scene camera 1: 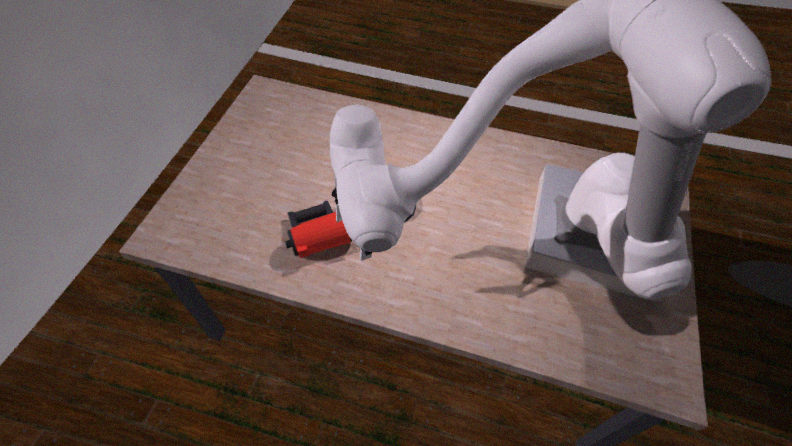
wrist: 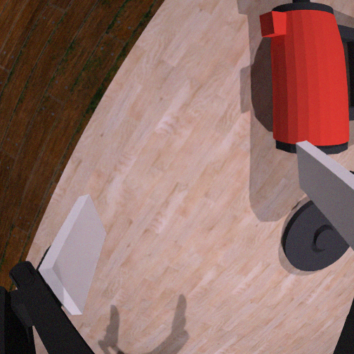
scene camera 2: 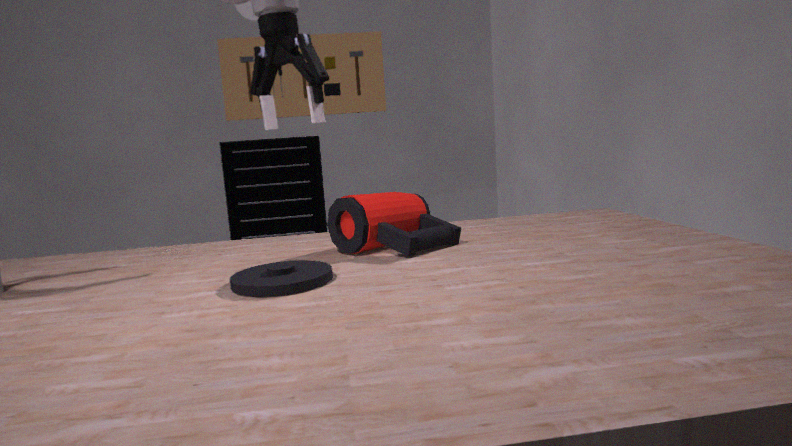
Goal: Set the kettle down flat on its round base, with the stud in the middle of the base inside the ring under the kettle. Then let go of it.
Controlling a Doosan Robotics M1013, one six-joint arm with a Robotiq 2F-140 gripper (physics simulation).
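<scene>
The red kettle (scene camera 1: 321,235) (scene camera 2: 387,213) (wrist: 310,80) lies on its side on the table. Its black handle (scene camera 1: 310,212) (scene camera 2: 435,237) rests low at one side. Its underside, with a dark ring (scene camera 2: 360,227) around a red middle, faces the side where the base is. The round black base (scene camera 2: 252,281) (wrist: 301,248) lies flat, apart from the kettle, with its stud (scene camera 2: 280,268) (wrist: 324,239) upward; the arm mostly hides it in scene camera 1. My gripper (scene camera 2: 293,125) (wrist: 197,190) is open and empty, high above the table. In the wrist view one finger pad partly covers the base.
The wooden table (scene camera 1: 443,310) (scene camera 2: 443,343) (wrist: 165,150) carries the arm's grey mounting block (scene camera 1: 562,221). The table's edge and the floor show at the left of the wrist view. A black cabinet (scene camera 2: 271,193) and a tool board (scene camera 2: 371,72) are in the background.
</scene>
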